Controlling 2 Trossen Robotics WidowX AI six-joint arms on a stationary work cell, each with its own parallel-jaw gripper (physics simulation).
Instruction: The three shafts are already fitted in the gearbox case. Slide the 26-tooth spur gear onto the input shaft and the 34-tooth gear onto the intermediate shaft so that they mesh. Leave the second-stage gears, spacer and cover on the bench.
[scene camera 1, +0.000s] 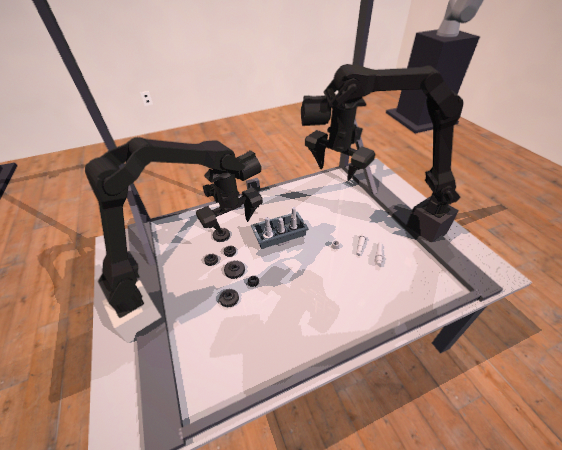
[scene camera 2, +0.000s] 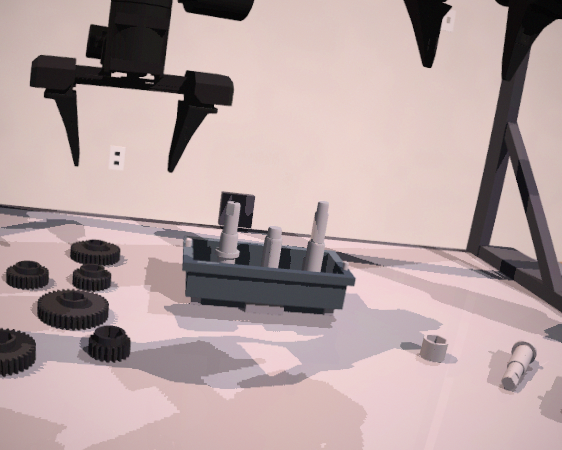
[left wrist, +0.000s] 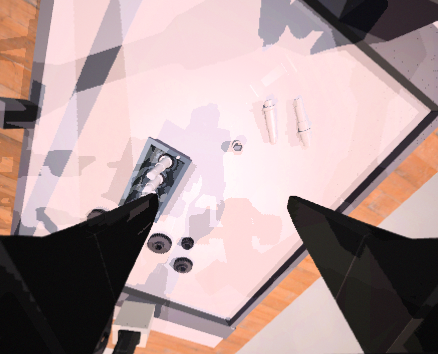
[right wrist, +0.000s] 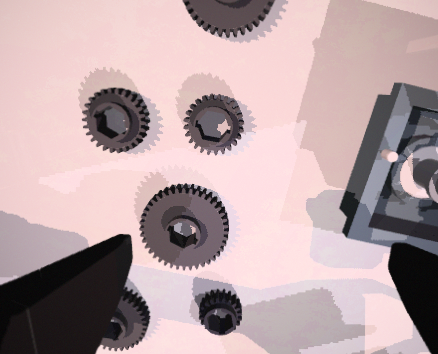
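Pixels of known places: left gripper, between the fingertips: (scene camera 1: 334, 174) (scene camera 2: 464, 73) (left wrist: 224, 200); right gripper, between the fingertips: (scene camera 1: 234, 227) (scene camera 2: 123, 168) (right wrist: 259, 251); left arm's base, origin of its link: (scene camera 1: 435, 208); right arm's base, origin of its link: (scene camera 1: 127, 302) (left wrist: 129, 336).
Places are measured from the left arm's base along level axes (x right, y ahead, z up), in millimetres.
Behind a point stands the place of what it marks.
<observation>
The blue-grey gearbox case (scene camera 1: 282, 239) @[x 259, y 438, z -80 mm] (scene camera 2: 265, 291) @[x 259, y 435, z -83 mm] (left wrist: 175, 187) @[x 250, y 415, z -57 mm] (right wrist: 372, 172) @[x 316, y 508, z -58 mm] holds three upright shafts; the left shaft (scene camera 2: 230, 232) @[x 301, y 465, z -33 mm], the short middle shaft (scene camera 2: 273, 248) @[x 287, y 420, z -45 mm] and the right shaft (scene camera 2: 318, 235) @[x 277, y 374, z -27 mm] are bare. Several dark gears lie flat left of it: a large gear (scene camera 1: 234, 269) @[x 256, y 630, z -89 mm] (scene camera 2: 73, 310) @[x 247, y 627, z -95 mm] (right wrist: 165, 245) @[x 254, y 641, z -95 mm], a back gear (scene camera 1: 221, 234) @[x 418, y 589, z -89 mm] (scene camera 2: 95, 252) @[x 410, y 589, z -95 mm] (right wrist: 230, 20) @[x 407, y 586, z -95 mm], two smaller ones, a small pinion (scene camera 1: 253, 281) @[x 181, y 606, z -89 mm] (scene camera 2: 109, 345) @[x 176, y 604, z -95 mm] and a front gear (scene camera 1: 228, 298) @[x 173, y 697, z -90 mm]. Tooth counts cannot be read. My right gripper (scene camera 1: 235, 226) @[x 313, y 580, z 24 mm] (scene camera 2: 123, 168) @[x 313, y 580, z 24 mm] (right wrist: 259, 251) @[x 313, y 580, z 24 mm] is open above the gears. My left gripper (scene camera 1: 336, 173) @[x 186, y 298, z 165 mm] (scene camera 2: 467, 73) @[x 186, y 298, z 165 mm] (left wrist: 224, 200) @[x 186, y 298, z 165 mm] is open, high at the back right.
A small light spacer ring (scene camera 1: 335, 244) @[x 136, y 308, z -91 mm] (scene camera 2: 432, 353) @[x 134, y 308, z -99 mm] lies right of the case. Two pale stepped pieces (scene camera 1: 360, 245) @[x 85, y 242, z -91 mm] (scene camera 1: 380, 255) @[x 13, y 229, z -84 mm] lie farther right. A dark frame (scene camera 1: 165, 345) @[x 153, y 893, z -88 mm] borders the bench. The cover cannot be made out.
</observation>
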